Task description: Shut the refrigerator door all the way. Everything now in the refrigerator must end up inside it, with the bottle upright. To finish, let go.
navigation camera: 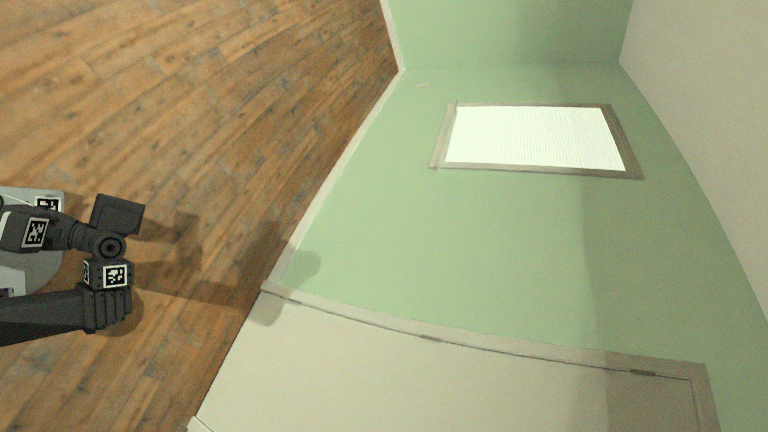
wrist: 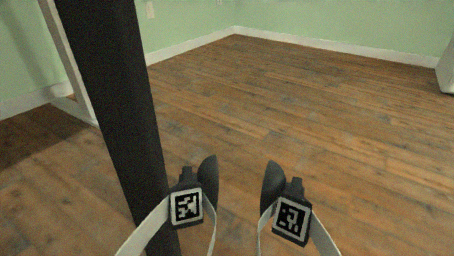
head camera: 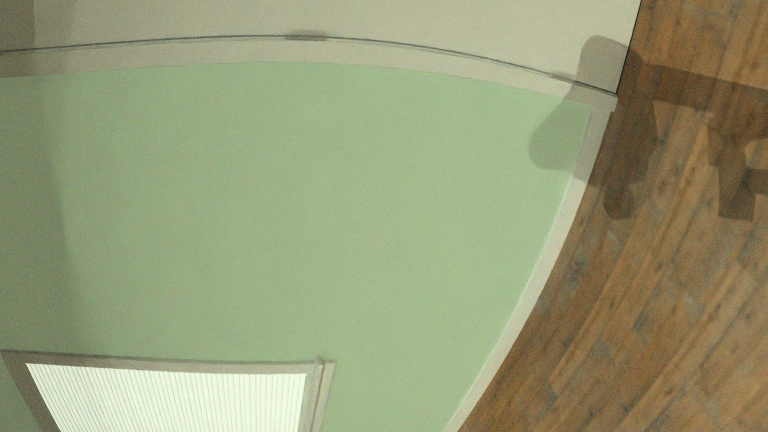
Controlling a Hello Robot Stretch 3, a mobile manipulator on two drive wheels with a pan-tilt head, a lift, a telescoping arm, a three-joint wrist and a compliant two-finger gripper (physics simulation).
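Places are measured from the robot's base along level axes (x back, y up, z left), in centimetres.
Where they show: gripper, fingertip midpoint: (wrist: 241, 175).
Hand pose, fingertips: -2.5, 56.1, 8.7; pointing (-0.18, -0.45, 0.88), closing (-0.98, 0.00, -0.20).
Observation:
After its pixels a point has its place, as x, y, z.
My gripper (wrist: 241, 175) @(-2.5, 56.1, 8.7) is open and empty in the wrist view, its two dark fingertips apart above the wooden floor. In the navigation view the dark wrist parts (navigation camera: 110, 247) @(2.4, 75.4, -14.9) show at the left, but the fingertips cannot be made out. The refrigerator cannot be identified in the head or navigation view. A pale object (wrist: 446, 72) @(-172.3, 9.9, 139.7) is cut off at the right edge of the wrist view; I cannot tell whether it is the refrigerator. The bottle and the inside of the refrigerator do not show.
A cream room door (head camera: 429, 21) @(50.6, 73.8, -108.1) (navigation camera: 429, 381) @(58.6, 106.6, -102.0) with hinges stands in the green wall (head camera: 295, 214) @(7.1, 95.4, -144.2) (navigation camera: 456, 241) @(4.5, 103.2, -146.2). A bright window (head camera: 171, 397) @(-59.0, 139.5, -194.7) (navigation camera: 531, 137) @(-69.4, 143.9, -202.7) is in that wall. The dark mast (wrist: 120, 110) @(6.4, 60.7, 11.6) crosses the wrist view's left, beside a white frame (wrist: 74, 70) @(59.3, 29.2, 101.9). Wooden floor (head camera: 671, 322) @(-29.1, 0.0, -91.4) (navigation camera: 187, 107) @(-46.0, 0.1, -58.8) (wrist: 300, 115) @(-53.3, 0.1, 103.8) adjoins the walls.

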